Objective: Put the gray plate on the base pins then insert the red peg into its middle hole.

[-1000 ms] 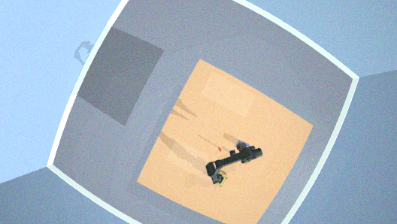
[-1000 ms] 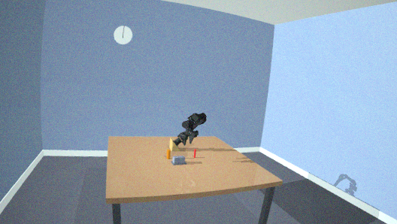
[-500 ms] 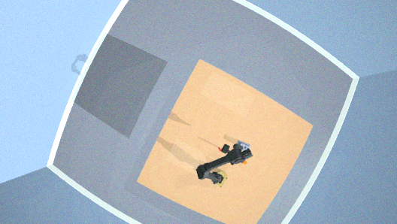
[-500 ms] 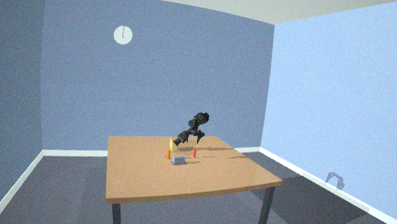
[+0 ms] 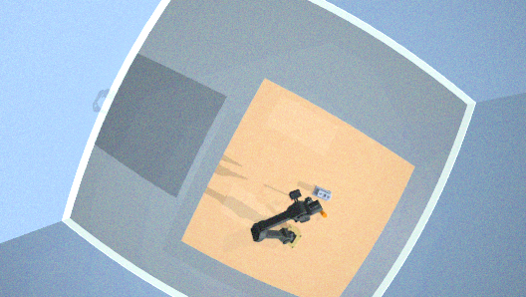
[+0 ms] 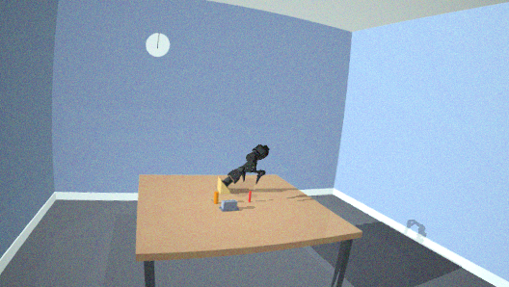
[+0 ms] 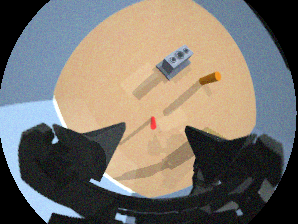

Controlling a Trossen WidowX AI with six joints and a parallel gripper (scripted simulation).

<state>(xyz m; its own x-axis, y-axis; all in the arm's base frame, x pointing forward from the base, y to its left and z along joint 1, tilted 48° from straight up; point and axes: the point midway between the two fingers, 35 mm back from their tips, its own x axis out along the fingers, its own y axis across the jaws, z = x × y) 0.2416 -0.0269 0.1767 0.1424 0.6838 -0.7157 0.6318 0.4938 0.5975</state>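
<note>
Now: the red peg 110 mm below my gripper tip, 20 mm to the left of it and 20 mm behind it. The rest, counted from my gripper tip: gray block (170 mm to the right, 100 mm below, 90 mm ahead); then small orange piece (230 mm to the right, 110 mm below, 20 mm behind).
</note>
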